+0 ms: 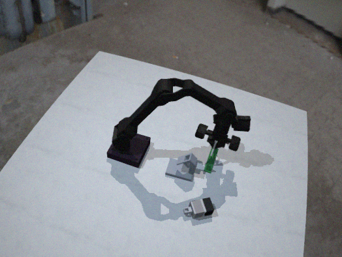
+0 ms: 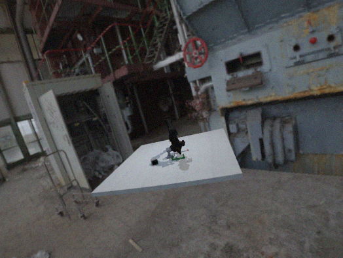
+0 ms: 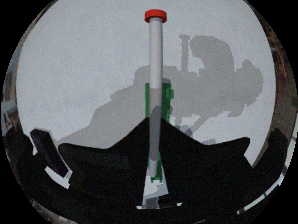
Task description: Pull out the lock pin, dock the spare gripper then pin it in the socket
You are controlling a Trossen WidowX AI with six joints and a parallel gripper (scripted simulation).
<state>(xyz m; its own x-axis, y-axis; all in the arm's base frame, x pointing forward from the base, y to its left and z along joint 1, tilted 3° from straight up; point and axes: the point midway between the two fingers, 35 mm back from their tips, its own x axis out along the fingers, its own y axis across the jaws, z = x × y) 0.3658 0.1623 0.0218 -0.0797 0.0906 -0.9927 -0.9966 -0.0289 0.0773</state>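
My gripper tip is now 30 mm to the left of the green block, 20 mm above it and 10 mm short of it. Also, from my gripper tip: grey mount (140 mm to the right, 80 mm behind, 10 mm above); then spare gripper (300 mm to the right, 30 mm ahead, 20 mm below).
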